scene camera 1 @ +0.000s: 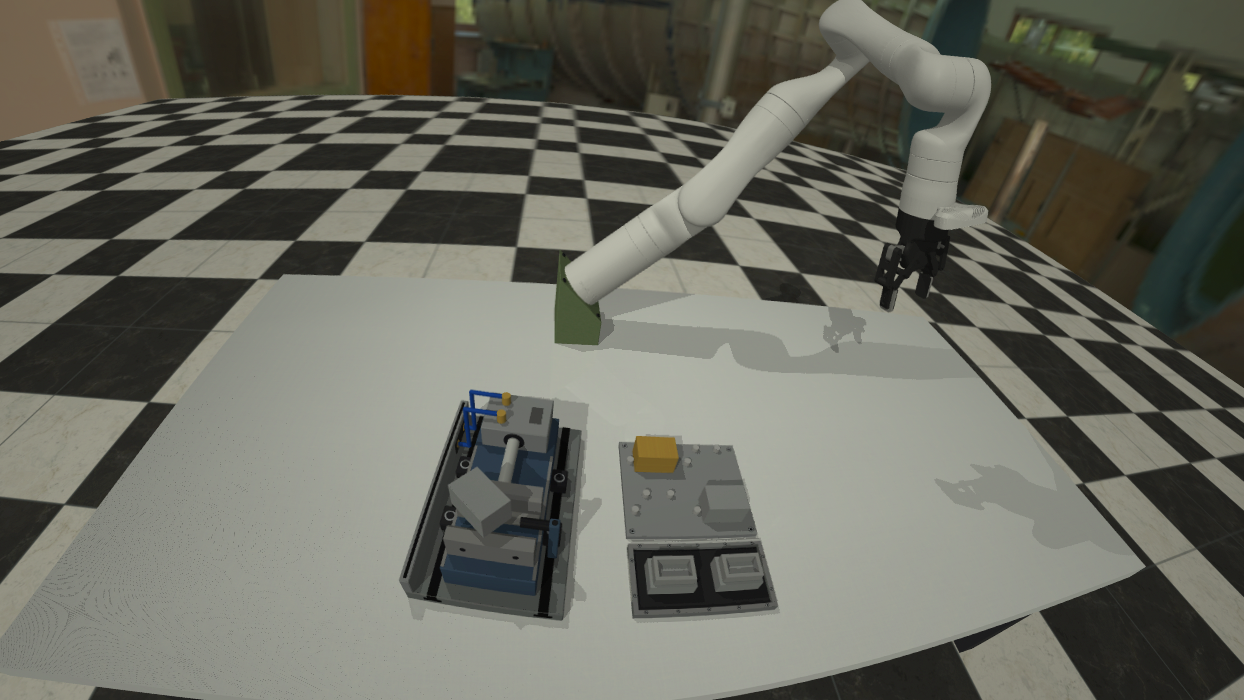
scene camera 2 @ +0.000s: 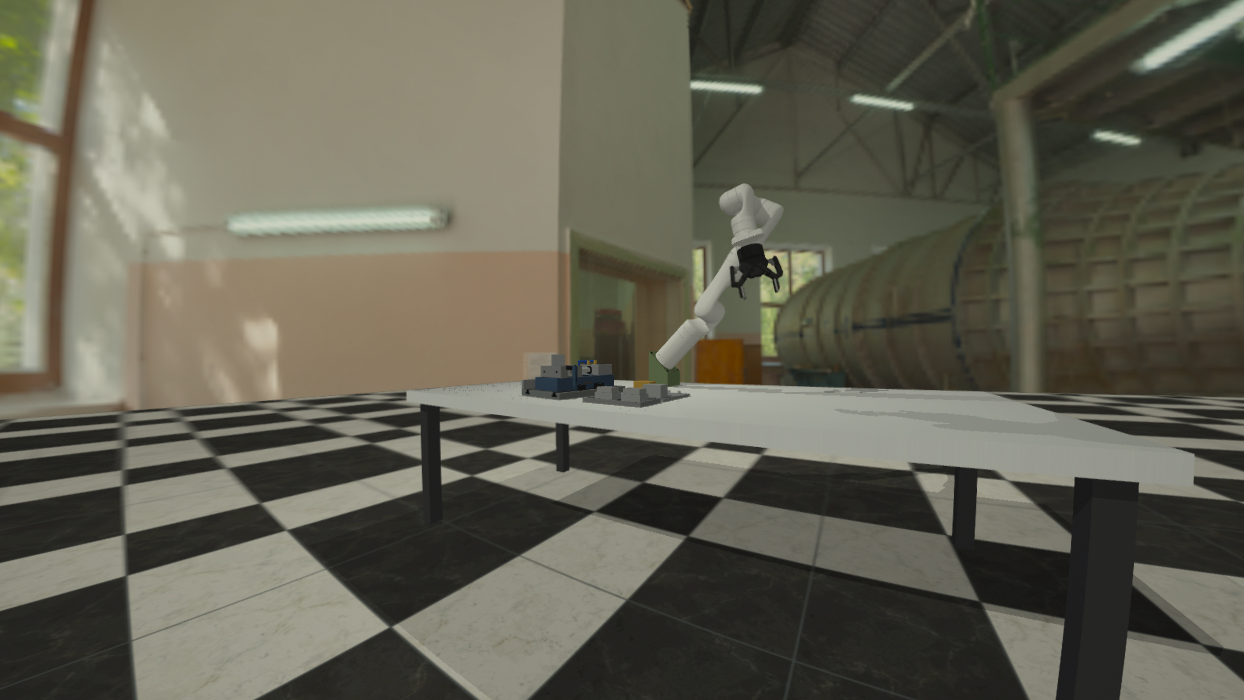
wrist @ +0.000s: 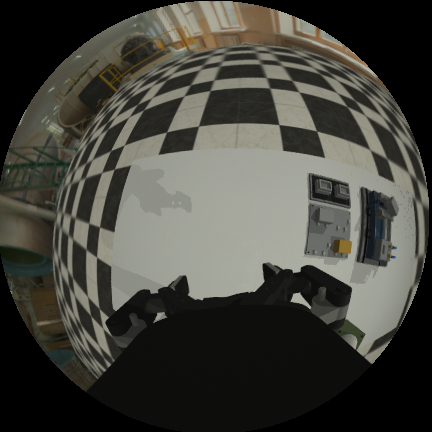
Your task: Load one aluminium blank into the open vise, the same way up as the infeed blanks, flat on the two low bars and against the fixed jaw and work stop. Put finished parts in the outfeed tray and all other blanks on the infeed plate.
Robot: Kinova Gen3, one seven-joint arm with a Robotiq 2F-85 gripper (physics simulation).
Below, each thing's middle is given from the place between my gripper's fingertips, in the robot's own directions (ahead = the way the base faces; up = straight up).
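There's an infeed plate (scene camera 1: 659, 517), and my hand is far above it, far to the left of it and a fair way short of it. The dark outfeed tray (scene camera 1: 690, 604) is far below my hand, far to the right of it and far ahead of it. As for the brass blank (scene camera 1: 651, 454), that's far below my hand, far to the right of it and a little ahead of it. Going by their middles, the dark outfeed tray is the farthest from my hand of the things named here.
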